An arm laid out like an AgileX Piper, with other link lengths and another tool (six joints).
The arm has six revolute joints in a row. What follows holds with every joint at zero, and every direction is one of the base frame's. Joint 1 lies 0.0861 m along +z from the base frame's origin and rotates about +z. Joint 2 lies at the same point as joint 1 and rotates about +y. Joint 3 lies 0.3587 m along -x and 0.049 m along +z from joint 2 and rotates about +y. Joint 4 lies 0.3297 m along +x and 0.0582 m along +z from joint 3 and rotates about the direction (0.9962, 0, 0.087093). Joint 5 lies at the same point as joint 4 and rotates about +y. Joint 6 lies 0.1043 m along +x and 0.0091 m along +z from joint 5 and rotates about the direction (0.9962, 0, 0.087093). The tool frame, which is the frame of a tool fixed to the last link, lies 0.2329 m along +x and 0.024 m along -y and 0.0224 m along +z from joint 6; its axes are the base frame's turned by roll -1.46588, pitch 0.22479 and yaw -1.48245 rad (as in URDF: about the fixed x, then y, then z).
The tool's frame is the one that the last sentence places.
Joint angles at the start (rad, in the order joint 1, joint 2, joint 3, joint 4, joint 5, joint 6): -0.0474, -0.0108, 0.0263, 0.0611, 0.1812, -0.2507
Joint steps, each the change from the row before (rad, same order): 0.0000, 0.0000, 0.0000, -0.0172, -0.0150, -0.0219; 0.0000, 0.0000, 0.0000, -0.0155, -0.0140, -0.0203; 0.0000, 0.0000, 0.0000, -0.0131, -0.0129, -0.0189; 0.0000, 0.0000, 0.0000, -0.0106, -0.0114, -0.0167
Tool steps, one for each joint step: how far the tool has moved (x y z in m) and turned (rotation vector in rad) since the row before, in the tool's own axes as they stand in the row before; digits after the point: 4 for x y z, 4 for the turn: 0.0007, -0.0060, -0.0003, 0.0123, 0.0034, -0.0397; 0.0007, -0.0055, -0.0003, 0.0115, 0.0032, -0.0364; 0.0006, -0.0051, -0.0002, 0.0106, 0.0028, -0.0326; 0.0005, -0.0044, -0.0002, 0.0094, 0.0024, -0.0279
